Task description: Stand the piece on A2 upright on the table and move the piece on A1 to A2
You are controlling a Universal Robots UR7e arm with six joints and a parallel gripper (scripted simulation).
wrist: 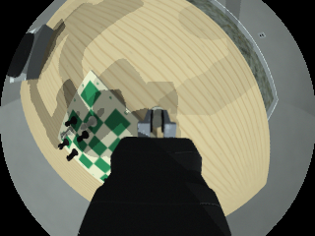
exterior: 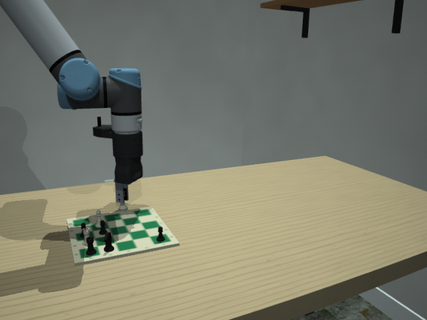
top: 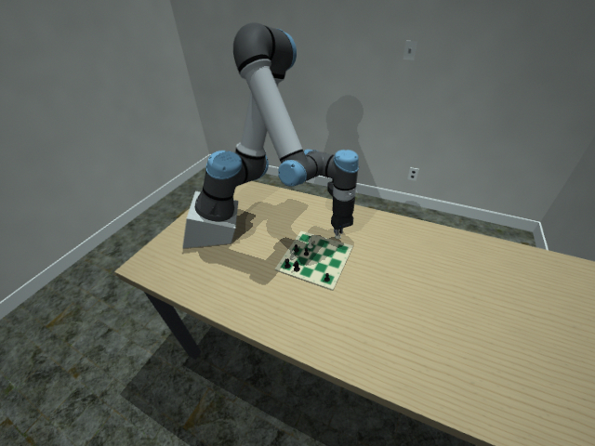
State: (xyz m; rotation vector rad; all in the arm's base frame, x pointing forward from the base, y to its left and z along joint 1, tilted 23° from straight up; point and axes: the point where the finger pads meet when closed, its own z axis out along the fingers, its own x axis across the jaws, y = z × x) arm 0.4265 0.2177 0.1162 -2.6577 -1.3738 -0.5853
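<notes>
My hand is 10 mm above the white chess piece. The rest, counted from my hand: chessboard 10 mm behind, 140 mm to the right, 40 mm below.
</notes>
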